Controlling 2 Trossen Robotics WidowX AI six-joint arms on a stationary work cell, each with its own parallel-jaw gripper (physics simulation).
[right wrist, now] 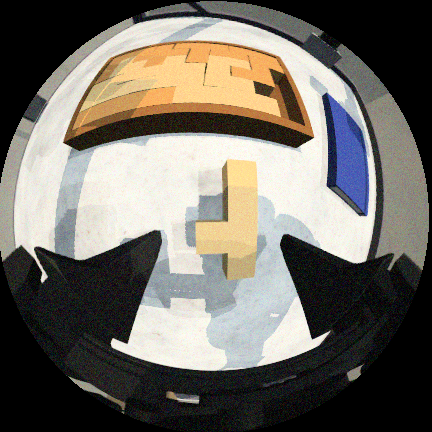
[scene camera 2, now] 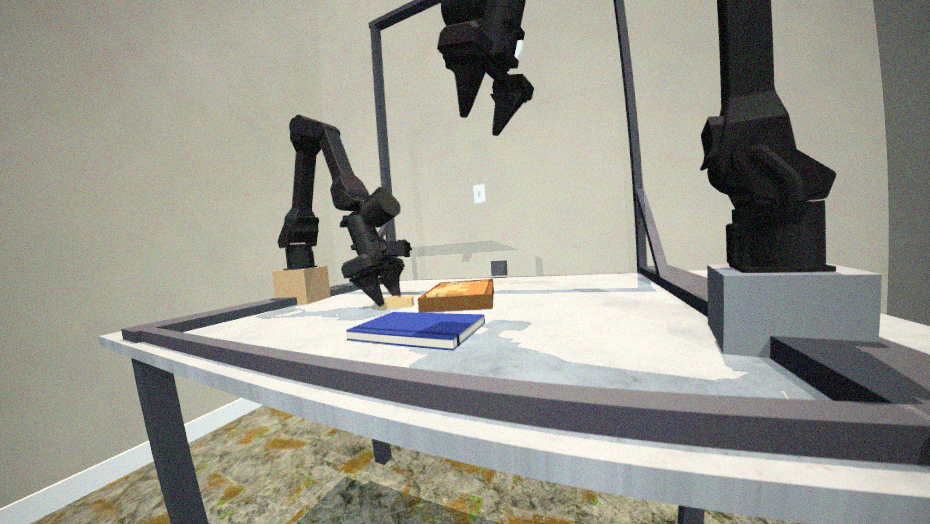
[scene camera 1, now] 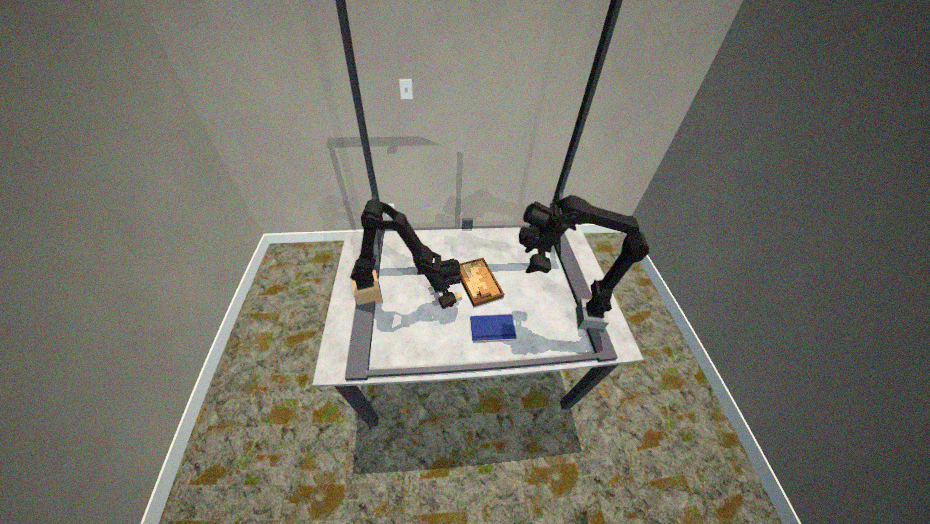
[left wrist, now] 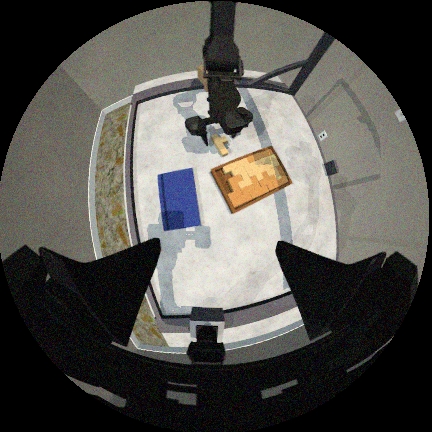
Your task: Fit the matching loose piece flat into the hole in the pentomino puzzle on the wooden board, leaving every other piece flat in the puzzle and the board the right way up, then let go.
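Frame: origin at the left arm's base, x ahead, y left, z up, level; centimetres.
Seen in the pictures: left gripper, fingertip midpoint: (scene camera 2: 480, 127) (scene camera 1: 526, 262) (left wrist: 220, 246); right gripper, fingertip midpoint: (right wrist: 223, 238) (scene camera 2: 391, 303) (left wrist: 219, 140); left arm's base, link origin: (scene camera 2: 775, 268) (scene camera 1: 595, 310) (left wrist: 206, 332); right arm's base, link origin: (scene camera 2: 300, 268) (scene camera 1: 364, 282).
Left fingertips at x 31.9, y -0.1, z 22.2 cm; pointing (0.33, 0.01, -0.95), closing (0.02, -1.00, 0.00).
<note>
Offsets run from my left fingertips to a thing's top centre. "spot": to the spot under its first point.
The loose pale-yellow piece @(dx +25.2, dy -1.9, dz -27.6 cm) (scene camera 1: 458, 296) (scene camera 2: 403, 302) (left wrist: 220, 145) (right wrist: 242, 215), a long bar with one side stub, lies on the table beside the board, seemingly flat. My right gripper (scene camera 2: 389, 300) (right wrist: 223, 238) is open, with its fingers low on either side of the piece and apart from it in the right wrist view. The wooden board @(dx +15.0, dy -11.7, dz -26.8 cm) (scene camera 1: 493, 277) (scene camera 2: 455, 303) (left wrist: 262, 198) (right wrist: 200, 108) lies right way up, its pieces looking flat. Its hole @(spot: dx +12.5, dy -1.7, dz -27.6 cm) (right wrist: 291, 102) is a dark long slot with a side notch at one end. My left gripper (scene camera 2: 480, 125) (left wrist: 220, 246) is open and empty, high above the table.
A blue book @(dx +7.2, dy +9.9, dz -28.0 cm) (scene camera 1: 493, 327) (scene camera 2: 416, 328) (left wrist: 180, 200) (right wrist: 346, 155) lies on the table near the board, toward the front in the scene views. Dark frame rails (scene camera 1: 481, 364) run along the table's edges. A small dark box @(dx +24.3, dy -46.1, dz -23.7 cm) (scene camera 1: 467, 223) shows at the back.
</note>
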